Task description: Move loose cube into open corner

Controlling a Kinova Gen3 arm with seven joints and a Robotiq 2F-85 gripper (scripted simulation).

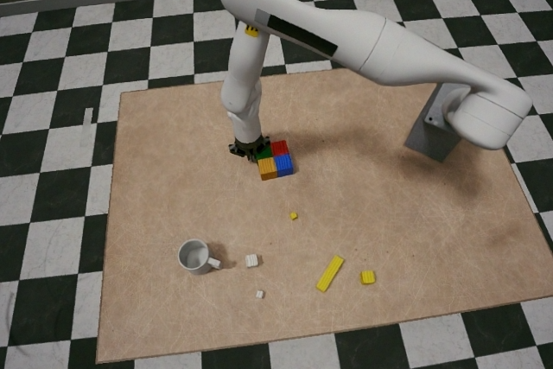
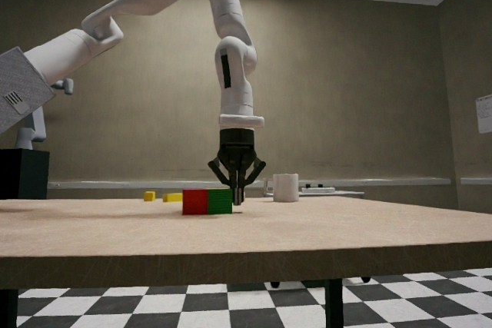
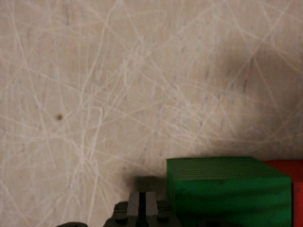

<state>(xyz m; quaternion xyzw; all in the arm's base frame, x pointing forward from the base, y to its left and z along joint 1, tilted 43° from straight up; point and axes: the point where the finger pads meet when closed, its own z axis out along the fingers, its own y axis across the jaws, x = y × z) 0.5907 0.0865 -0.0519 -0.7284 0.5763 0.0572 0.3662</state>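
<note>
Now: the green cube 4 cm behind my hand, 1 cm to the right of it and 1 cm below it. Round my hand: red cube: 8 cm behind, 3 cm to the right, 1 cm below; then blue cube: 10 cm behind, 2 cm to the left, 1 cm below; then orange cube: 6 cm behind, 4 cm to the left, 1 cm below.
</note>
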